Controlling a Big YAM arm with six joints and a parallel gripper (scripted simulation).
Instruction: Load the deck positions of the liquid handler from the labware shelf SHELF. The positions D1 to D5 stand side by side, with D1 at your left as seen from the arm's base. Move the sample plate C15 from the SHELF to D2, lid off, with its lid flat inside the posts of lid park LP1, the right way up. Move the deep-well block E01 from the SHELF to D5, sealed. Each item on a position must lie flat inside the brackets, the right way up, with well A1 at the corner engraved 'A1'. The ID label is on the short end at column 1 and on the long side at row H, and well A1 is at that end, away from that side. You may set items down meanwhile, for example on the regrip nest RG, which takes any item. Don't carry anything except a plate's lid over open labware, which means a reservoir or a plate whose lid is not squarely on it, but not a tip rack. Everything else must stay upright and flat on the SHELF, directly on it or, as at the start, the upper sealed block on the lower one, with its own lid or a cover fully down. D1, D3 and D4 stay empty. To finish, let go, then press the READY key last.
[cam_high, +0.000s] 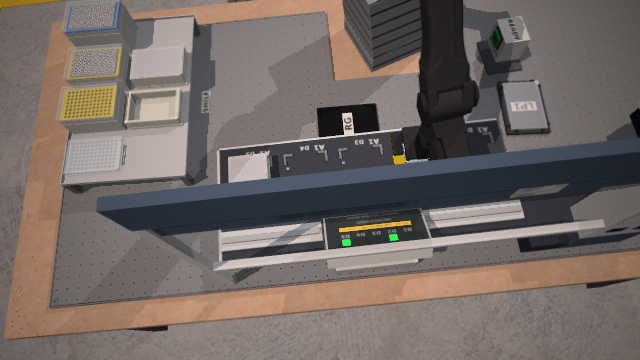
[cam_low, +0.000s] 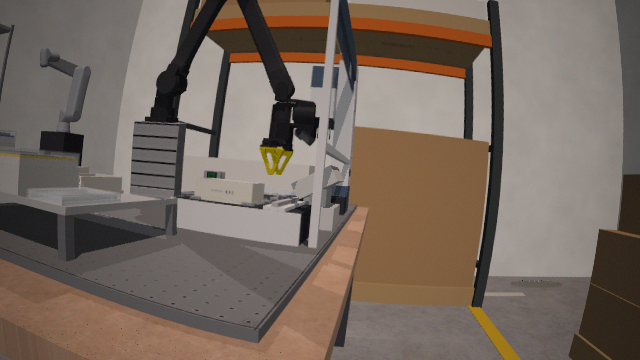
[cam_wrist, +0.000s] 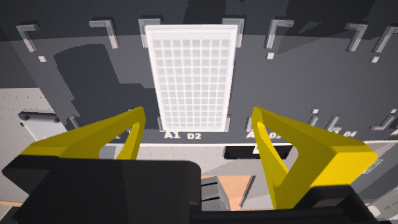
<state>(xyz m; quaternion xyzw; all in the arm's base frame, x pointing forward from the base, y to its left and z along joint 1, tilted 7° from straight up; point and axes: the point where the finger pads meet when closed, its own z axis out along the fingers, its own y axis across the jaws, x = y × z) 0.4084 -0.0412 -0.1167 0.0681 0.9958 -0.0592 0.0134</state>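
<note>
Now: the sample plate C15 10 mm to the left of my hand and 60 mm below it. Also, from my hand: clear plate lid: 110 mm behind, 310 mm to the left, 110 mm below; lid park LP1: 110 mm behind, 310 mm to the left, 120 mm below; black regrip nest RG: 180 mm behind, 110 mm to the right, 120 mm below.
</note>
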